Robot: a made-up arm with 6 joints. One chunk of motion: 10 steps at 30 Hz.
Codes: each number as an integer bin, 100 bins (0 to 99) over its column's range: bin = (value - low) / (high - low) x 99, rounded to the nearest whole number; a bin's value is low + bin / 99 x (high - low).
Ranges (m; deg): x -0.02..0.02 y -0.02..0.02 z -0.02..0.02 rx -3..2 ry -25..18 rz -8..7
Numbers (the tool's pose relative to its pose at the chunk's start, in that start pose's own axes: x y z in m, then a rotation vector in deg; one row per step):
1: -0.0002 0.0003 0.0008 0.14 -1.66 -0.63
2: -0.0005 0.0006 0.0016 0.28 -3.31 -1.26
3: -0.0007 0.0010 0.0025 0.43 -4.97 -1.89
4: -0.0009 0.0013 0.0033 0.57 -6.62 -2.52
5: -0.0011 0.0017 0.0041 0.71 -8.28 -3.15
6: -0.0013 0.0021 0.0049 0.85 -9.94 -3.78
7: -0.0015 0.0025 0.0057 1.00 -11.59 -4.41
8: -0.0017 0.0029 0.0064 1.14 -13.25 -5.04
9: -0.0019 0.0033 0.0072 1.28 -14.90 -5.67
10: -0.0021 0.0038 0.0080 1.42 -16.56 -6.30
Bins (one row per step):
1: 49 50 51 62 54 49
2: 48 51 53 65 50 44
3: 48 52 56 68 46 40
4: 47 53 58 71 42 36
5: 47 54 60 73 38 32
6: 46 55 62 76 35 28
7: 46 56 64 79 31 24
8: 45 57 65 82 27 20
9: 45 58 67 85 23 15
10: 44 59 69 88 19 11

